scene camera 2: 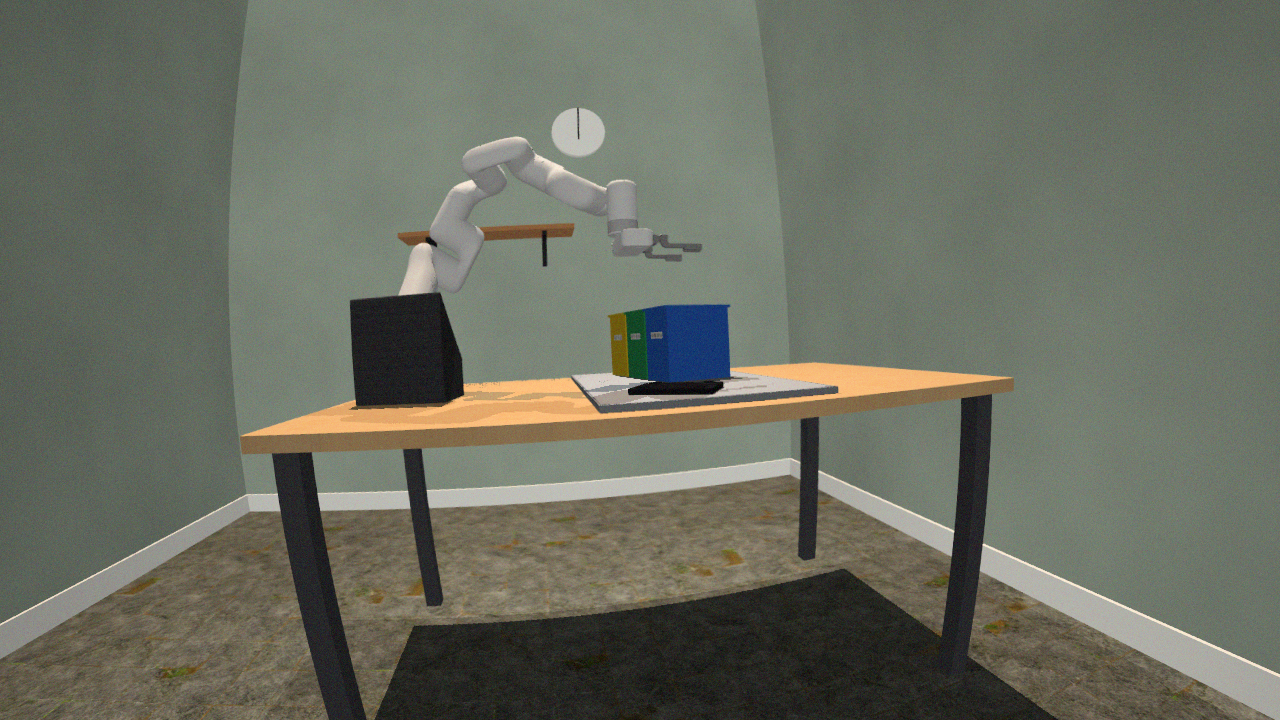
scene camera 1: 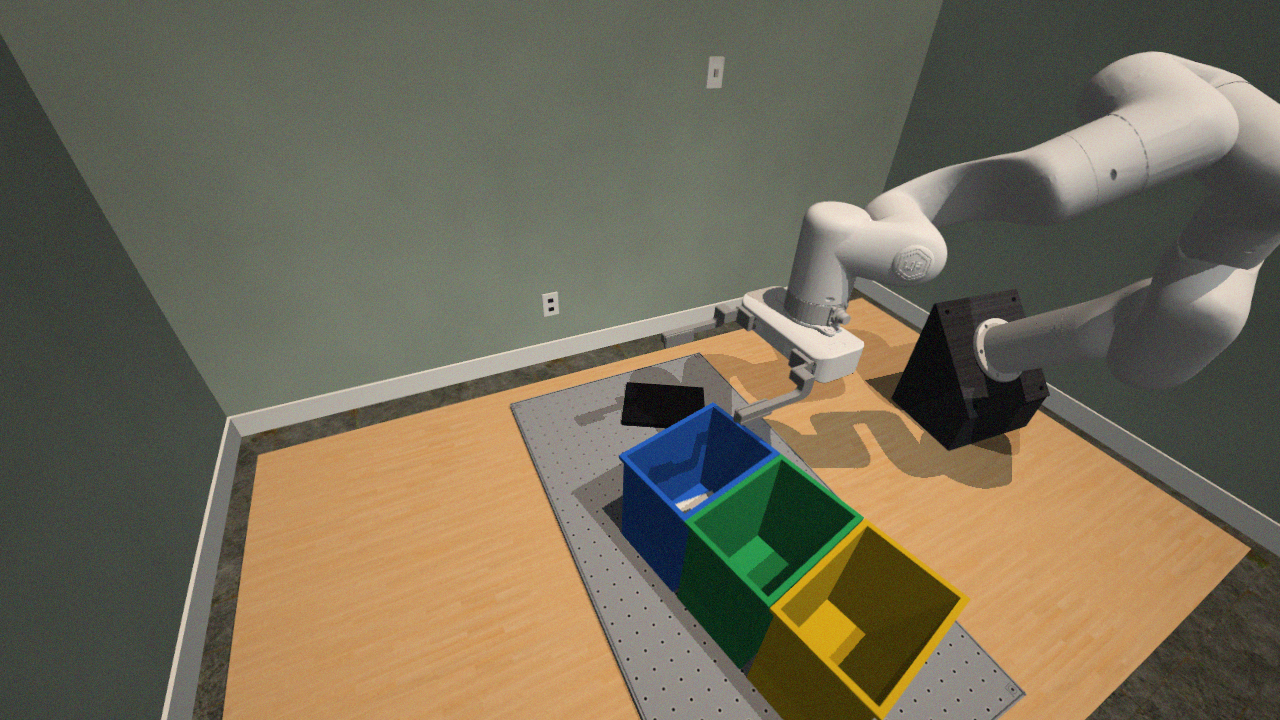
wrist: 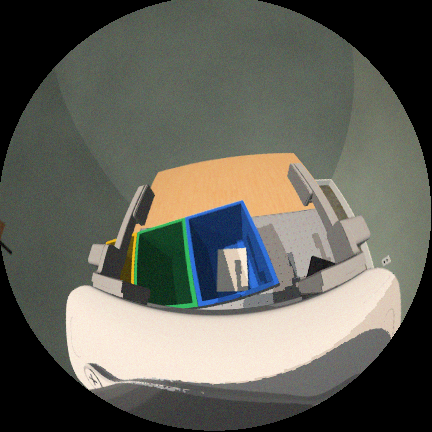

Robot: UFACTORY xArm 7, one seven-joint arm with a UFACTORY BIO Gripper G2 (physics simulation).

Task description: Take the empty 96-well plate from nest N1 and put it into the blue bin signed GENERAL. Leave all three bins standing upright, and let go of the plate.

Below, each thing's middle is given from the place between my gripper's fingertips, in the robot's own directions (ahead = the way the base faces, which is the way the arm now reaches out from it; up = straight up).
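Scene:
The blue bin (scene camera 1: 707, 451) is 22 cm below my hand, 2 cm behind it and 1 cm to the left of it. Going by their middles, the blue bin is the nearest to my hand of the things named here. The green bin (scene camera 1: 745, 550) is 7 cm behind my hand, 13 cm to the left of it and 22 cm below it. Then there's the yellow bin (scene camera 1: 856, 629), which is 25 cm to the left of my hand, 12 cm behind it and 22 cm below it. Going by their middles, the yellow bin is the farthest from my hand of the things named here. And the white 96-well plate (wrist: 231, 263) is 30 cm below my hand, 2 cm behind it and 1 cm to the left of it.

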